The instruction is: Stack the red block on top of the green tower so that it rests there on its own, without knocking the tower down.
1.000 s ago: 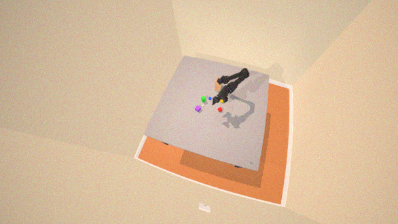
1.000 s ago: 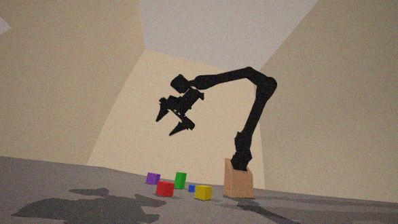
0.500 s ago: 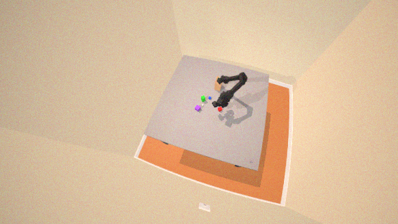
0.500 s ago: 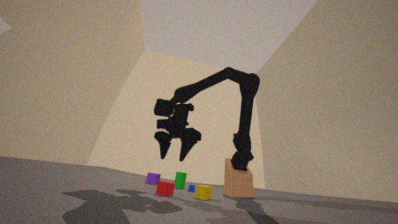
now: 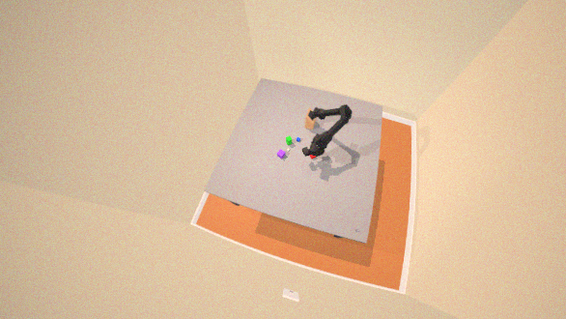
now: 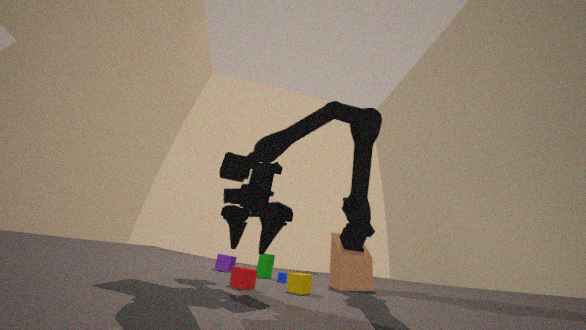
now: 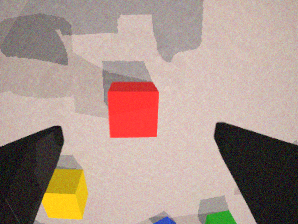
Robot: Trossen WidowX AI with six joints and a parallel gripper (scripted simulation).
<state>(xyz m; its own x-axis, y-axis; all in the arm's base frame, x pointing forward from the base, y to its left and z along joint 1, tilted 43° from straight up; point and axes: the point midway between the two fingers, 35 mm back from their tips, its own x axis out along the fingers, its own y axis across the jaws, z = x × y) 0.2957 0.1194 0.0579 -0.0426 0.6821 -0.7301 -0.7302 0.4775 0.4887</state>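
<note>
Now: the red block 5 cm below my gripper tip. Round my gripper tip: tiny white piece: 2 cm ahead, 21 cm to the right, 6 cm below; then yellow block: 13 cm behind, 2 cm to the right, 5 cm below; then blue block: 10 cm behind, 16 cm to the right, 6 cm below.
</note>
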